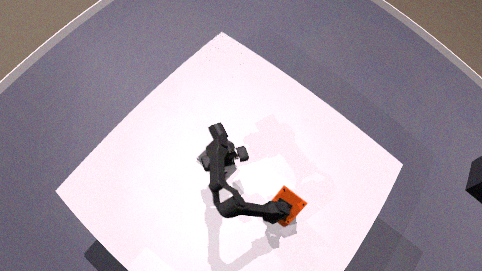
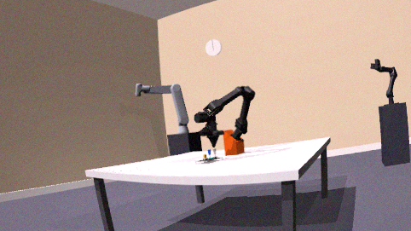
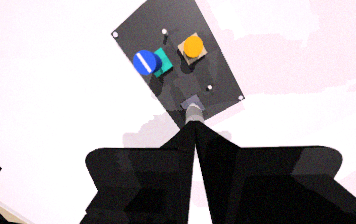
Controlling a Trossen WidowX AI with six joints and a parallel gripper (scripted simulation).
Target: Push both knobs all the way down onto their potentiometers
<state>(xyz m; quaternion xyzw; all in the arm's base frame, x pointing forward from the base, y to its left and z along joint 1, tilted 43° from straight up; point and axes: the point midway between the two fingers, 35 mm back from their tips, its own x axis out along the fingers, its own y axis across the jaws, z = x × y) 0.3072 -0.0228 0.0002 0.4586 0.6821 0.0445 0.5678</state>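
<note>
My gripper tip is now 60 mm short of the blue knob and 20 mm above it.
</note>
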